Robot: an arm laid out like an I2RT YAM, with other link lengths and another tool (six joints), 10 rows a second.
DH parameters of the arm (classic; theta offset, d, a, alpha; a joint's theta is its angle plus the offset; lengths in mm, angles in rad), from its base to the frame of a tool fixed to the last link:
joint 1: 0 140.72 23 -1.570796
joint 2: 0 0 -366.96 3.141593
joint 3: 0.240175 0 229.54 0
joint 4: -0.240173 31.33 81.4 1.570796
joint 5: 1.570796 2.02 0 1.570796
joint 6: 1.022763 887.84 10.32 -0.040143
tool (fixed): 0 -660.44 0 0
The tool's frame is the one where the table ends.
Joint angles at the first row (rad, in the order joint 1, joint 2, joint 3, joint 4, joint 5, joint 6):
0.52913, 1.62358, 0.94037, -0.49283, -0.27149, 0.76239
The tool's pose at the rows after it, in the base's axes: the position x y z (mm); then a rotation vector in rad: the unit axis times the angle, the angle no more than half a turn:
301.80 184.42 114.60 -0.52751 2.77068 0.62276
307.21 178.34 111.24 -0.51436 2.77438 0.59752
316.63 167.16 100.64 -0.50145 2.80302 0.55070
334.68 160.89 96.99 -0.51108 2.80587 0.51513
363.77 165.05 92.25 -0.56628 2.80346 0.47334
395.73 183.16 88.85 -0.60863 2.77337 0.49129
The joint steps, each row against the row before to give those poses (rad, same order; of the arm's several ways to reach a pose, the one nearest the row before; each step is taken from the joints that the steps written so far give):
-0.00284, 0.01409, 0.00005, 0.00809, -0.00420, -0.00296
-0.01333, 0.01060, 0.00048, 0.00458, 0.01386, -0.00724
-0.02729, 0.04101, 0.01435, -0.00762, 0.01876, -0.02325
-0.02824, 0.04480, 0.04497, -0.01393, 0.01295, -0.03853
-0.01104, 0.08276, 0.09709, -0.03010, 0.01758, -0.05408
-0.00104, 0.08248, 0.09757, 0.00318, -0.01467, -0.02944

